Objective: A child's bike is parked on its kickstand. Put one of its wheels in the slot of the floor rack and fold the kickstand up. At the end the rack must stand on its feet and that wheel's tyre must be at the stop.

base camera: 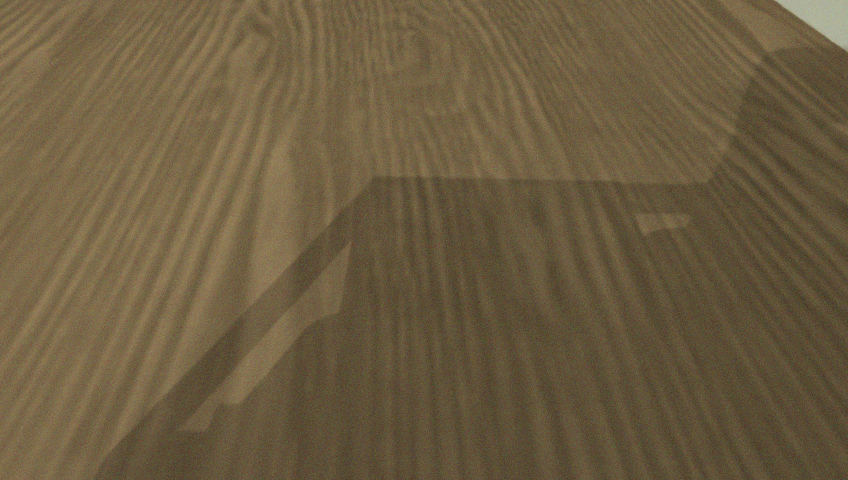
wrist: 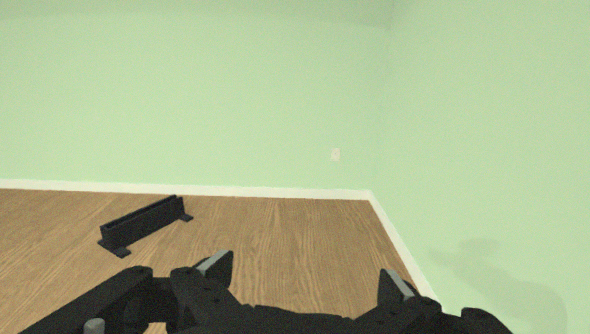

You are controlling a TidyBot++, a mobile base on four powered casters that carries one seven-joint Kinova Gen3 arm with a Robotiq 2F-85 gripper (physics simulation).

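Frame: origin at the arm's base, x ahead, y left, z up, level; metres.
Seen in the pictures: gripper, fingertip midpoint: (wrist: 303, 276).
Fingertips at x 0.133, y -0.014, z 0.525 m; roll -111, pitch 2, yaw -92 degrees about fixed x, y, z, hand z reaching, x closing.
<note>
A point is followed by its place in that frame.
The black floor rack (wrist: 145, 221) @(y 1.058, x 1.414, z -0.291 m) stands on its feet on the wooden floor, left of the middle in the wrist view, with its long slot on top running from lower left to upper right. The slot shows no wheel in it. The child's bike and its kickstand do not show in either view. My gripper (wrist: 303, 276) @(y -0.014, x 0.133, z 0.525 m) is open and empty at the bottom of the wrist view. The rack lies beyond it and to the left, well apart from the fingers.
A green wall (wrist: 200, 100) @(y 0.898, x 2.072, z 0.420 m) with a white baseboard (wrist: 240, 191) @(y 0.610, x 2.079, z -0.348 m) runs behind the rack and meets a second green wall (wrist: 490, 150) @(y -0.618, x 0.917, z 0.411 m) at a corner on the right. A wall outlet (wrist: 335, 154) @(y -0.189, x 2.149, z 0.007 m) is near the corner. A dark shadow falls across the floor (base camera: 178, 148) @(y 0.291, x 0.573, z -0.397 m) in the base view.
</note>
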